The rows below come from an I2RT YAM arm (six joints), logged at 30 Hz.
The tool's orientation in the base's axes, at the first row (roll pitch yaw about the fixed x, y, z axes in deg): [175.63 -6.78 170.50]
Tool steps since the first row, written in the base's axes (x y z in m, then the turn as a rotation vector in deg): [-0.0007 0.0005 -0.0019 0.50 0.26 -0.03]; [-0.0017 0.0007 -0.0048 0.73 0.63 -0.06]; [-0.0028 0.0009 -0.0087 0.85 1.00 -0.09]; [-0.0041 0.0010 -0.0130 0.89 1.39 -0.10]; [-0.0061 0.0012 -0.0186 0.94 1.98 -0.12]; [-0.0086 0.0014 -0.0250 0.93 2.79 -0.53]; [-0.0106 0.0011 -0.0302 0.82 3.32 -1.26]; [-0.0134 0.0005 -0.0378 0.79 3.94 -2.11]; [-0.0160 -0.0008 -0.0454 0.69 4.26 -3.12]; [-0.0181 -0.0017 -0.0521 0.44 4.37 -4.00]
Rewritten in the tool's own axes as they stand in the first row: [0.0005 0.0002 0.0020 -0.45 0.34 0.00]; [0.0012 0.0000 0.0050 -0.62 0.74 0.04]; [0.0019 -0.0003 0.0090 -0.68 1.12 0.10]; [0.0026 -0.0007 0.0134 -0.66 1.51 0.14]; [0.0040 -0.0013 0.0192 -0.61 2.10 0.21]; [0.0057 -0.0020 0.0258 -0.52 2.86 0.69]; [0.0070 -0.0030 0.0311 -0.41 3.31 1.48]; [0.0087 -0.0047 0.0389 -0.38 3.85 2.38]; [0.0102 -0.0070 0.0465 -0.35 4.07 3.42]; [0.0113 -0.0088 0.0533 -0.19 4.06 4.33]
